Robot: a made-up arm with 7 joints. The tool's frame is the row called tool.
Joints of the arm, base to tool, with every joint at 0 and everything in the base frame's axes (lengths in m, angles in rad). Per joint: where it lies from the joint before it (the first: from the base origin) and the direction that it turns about. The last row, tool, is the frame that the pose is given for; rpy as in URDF.
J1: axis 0 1 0 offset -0.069 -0.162 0.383
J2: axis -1 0 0 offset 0.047 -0.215 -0.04
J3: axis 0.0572 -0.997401 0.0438 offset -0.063 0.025 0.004
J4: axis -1 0 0 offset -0.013 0.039 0.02
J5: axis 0 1 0 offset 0.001 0.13 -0.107
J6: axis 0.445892 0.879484 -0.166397 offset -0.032 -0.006 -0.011
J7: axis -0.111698 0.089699 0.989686 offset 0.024 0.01 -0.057
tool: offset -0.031 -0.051 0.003 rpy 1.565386 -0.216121 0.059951
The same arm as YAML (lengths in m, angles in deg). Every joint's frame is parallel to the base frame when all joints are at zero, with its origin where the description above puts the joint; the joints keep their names.
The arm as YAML. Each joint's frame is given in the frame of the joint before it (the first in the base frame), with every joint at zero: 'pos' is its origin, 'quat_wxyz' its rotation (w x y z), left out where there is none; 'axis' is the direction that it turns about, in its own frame. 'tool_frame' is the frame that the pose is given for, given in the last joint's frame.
length_unit: m
angle_unit: deg
joints:
  - joint: J1
    pos: [-0.069, -0.162, 0.383]
    axis: [0.0, 1.0, 0.0]
  - joint: J2
    pos: [0.047, -0.215, -0.04]
    axis: [-1.0, 0.0, 0.0]
  - joint: J3
    pos: [-0.063, 0.025, 0.004]
    axis: [0.0572, -0.997401, 0.0438]
  - joint: J4
    pos: [-0.013, 0.039, 0.02]
    axis: [-1.0, 0.0, 0.0]
  - joint: J5
    pos: [0.001, 0.13, -0.107]
    axis: [0.0, 1.0, 0.0]
  - joint: J6
    pos: [-0.032, -0.006, -0.011]
    axis: [0.445892, 0.879484, -0.166397]
  - joint: J7
    pos: [0.024, 0.01, -0.057]
    axis: [-0.111698, 0.089699, 0.989686]
tool_frame:
  pos: [-0.031, -0.051, 0.003]
  quat_wxyz: [0.702285, 0.703055, -0.055421, 0.097147]

